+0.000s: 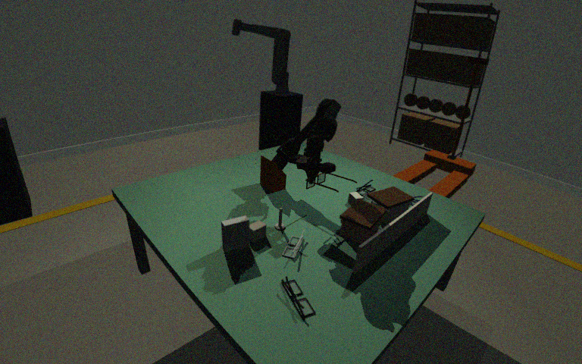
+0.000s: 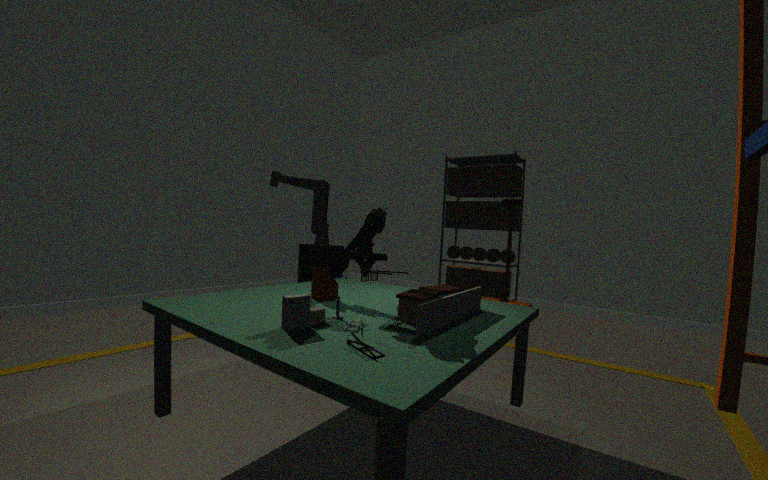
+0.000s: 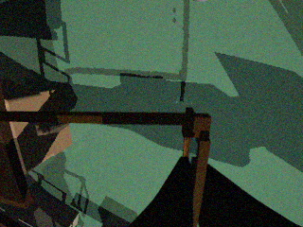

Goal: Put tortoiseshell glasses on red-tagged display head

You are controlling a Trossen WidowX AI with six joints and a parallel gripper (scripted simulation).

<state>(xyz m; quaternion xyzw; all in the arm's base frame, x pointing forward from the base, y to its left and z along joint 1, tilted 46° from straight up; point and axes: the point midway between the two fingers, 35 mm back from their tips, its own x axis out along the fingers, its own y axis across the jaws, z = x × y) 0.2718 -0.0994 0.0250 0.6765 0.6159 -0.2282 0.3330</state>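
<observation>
The brown stepped display head is 21 cm ahead of my gripper tip, 9 cm below it and 5 cm to the left of it. Round my gripper tip: white panel: 34 cm ahead, 16 cm to the left, 9 cm below; then small stand: 16 cm to the right, 12 cm below.
</observation>
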